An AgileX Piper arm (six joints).
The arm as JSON. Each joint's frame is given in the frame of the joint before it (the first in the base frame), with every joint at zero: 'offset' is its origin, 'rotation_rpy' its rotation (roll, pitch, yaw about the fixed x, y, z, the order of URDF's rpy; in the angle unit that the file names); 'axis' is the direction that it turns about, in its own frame. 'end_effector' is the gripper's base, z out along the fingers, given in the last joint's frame.
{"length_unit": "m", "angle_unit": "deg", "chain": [
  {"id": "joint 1", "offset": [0.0, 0.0, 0.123], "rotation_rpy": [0.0, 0.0, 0.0], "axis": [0.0, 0.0, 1.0]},
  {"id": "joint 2", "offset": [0.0, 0.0, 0.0], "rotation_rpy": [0.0, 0.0, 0.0], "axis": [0.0, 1.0, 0.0]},
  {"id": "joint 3", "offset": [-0.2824, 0.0, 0.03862], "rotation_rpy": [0.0, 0.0, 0.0], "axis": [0.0, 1.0, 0.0]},
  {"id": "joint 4", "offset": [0.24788, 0.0, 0.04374], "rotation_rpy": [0.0, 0.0, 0.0], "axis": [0.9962, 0.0, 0.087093]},
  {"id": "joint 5", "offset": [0.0, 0.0, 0.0], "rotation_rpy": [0.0, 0.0, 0.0], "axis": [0.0, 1.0, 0.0]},
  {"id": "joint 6", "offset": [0.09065, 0.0, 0.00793], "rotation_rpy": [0.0, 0.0, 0.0], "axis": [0.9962, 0.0, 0.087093]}
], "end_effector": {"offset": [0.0, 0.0, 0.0], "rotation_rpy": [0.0, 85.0, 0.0]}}
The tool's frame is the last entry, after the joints.
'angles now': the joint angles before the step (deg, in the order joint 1, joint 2, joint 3, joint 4, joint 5, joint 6). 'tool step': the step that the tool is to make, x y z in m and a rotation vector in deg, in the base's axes. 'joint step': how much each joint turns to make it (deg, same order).
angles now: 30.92 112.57 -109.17 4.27 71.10 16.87
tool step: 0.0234 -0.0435 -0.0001 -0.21 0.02 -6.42
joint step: -6.63 0.01 -0.01 -0.10 0.13 -0.22
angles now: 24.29 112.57 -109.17 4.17 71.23 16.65
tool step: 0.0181 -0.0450 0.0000 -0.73 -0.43 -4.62
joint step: -6.50 0.01 -0.02 -0.13 0.01 -2.02
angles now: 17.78 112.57 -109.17 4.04 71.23 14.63
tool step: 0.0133 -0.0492 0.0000 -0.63 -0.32 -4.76
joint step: -6.88 -0.01 0.02 0.10 -0.01 -2.27
